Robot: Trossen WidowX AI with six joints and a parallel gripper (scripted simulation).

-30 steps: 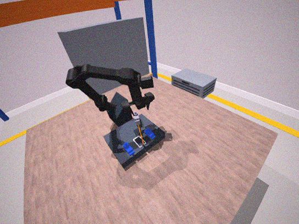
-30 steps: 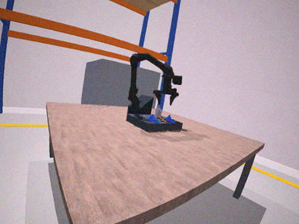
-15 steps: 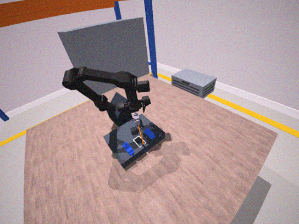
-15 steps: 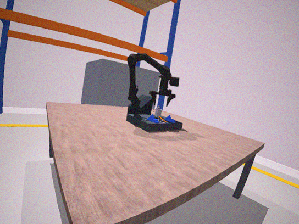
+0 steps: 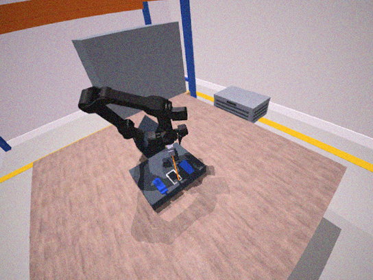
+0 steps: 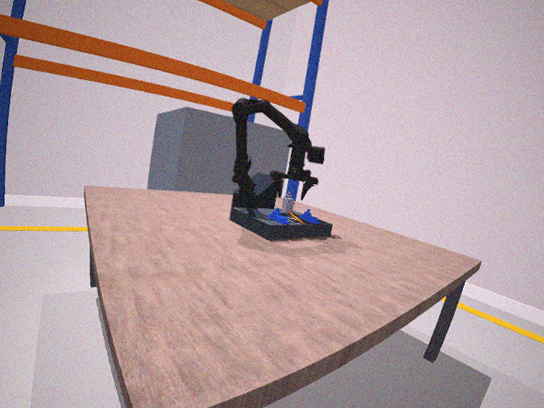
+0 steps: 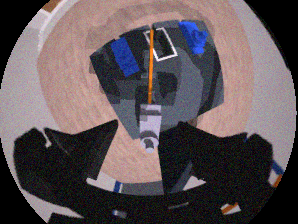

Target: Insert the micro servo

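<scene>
Now: gripper tip 80 mm to the left of the dark grey deck and 80 mm above it.
</scene>
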